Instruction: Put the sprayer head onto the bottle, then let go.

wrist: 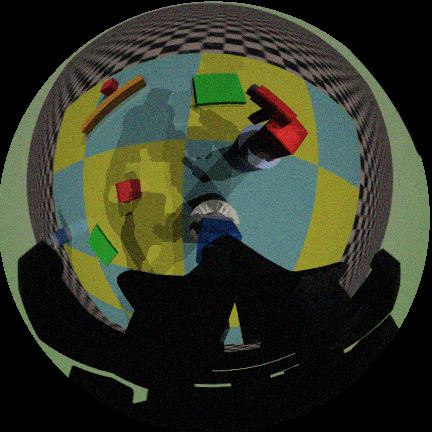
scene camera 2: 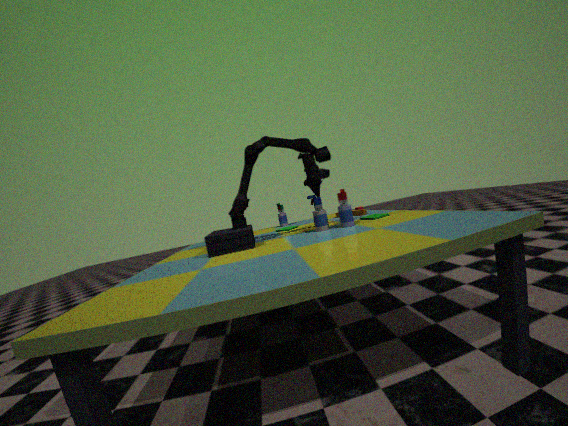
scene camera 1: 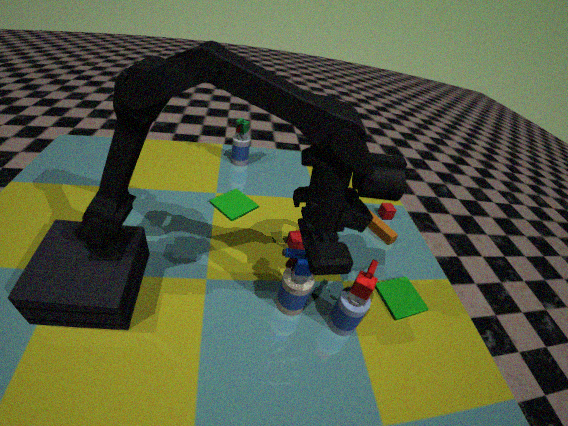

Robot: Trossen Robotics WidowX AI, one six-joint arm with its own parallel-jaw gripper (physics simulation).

The table carries an orange bar (wrist: pixel 136 83). Also in view: the gripper (scene camera 1: pixel 311 259) and a bottle (scene camera 1: pixel 291 300).
The bottle is seen too in the wrist view (wrist: pixel 211 201). The gripper shows as well in the wrist view (wrist: pixel 225 240).
